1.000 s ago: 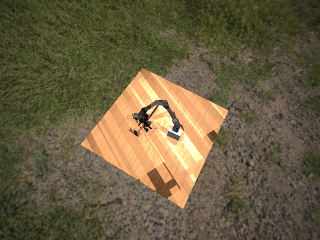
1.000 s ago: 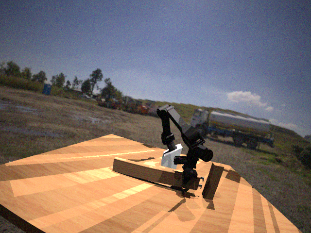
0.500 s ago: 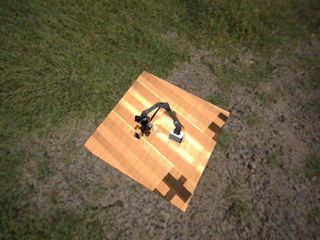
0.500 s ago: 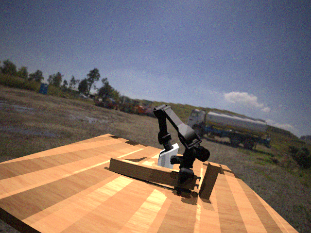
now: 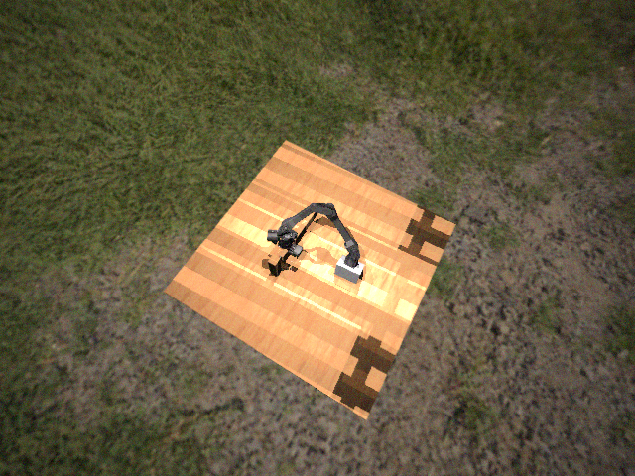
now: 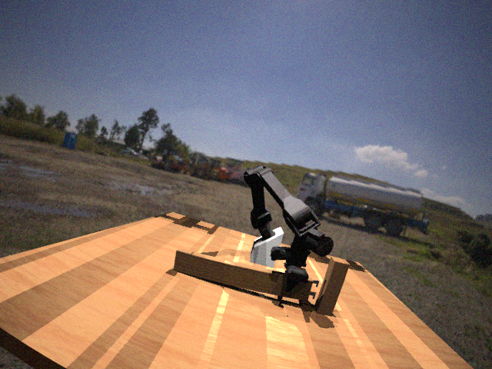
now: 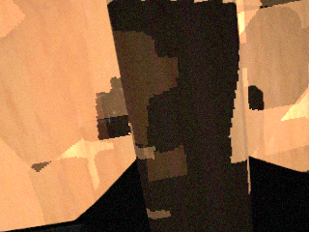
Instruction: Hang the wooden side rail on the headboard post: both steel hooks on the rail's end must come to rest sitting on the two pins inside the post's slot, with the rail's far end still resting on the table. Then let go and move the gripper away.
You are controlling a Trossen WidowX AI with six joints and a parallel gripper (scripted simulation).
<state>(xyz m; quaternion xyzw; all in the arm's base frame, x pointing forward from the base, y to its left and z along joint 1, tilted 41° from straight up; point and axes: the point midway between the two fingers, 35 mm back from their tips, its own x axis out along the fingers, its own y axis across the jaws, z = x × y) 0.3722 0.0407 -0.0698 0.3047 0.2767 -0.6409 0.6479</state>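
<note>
The headboard post is 13 cm to the left of my gripper tip and 4 cm above it.
</note>
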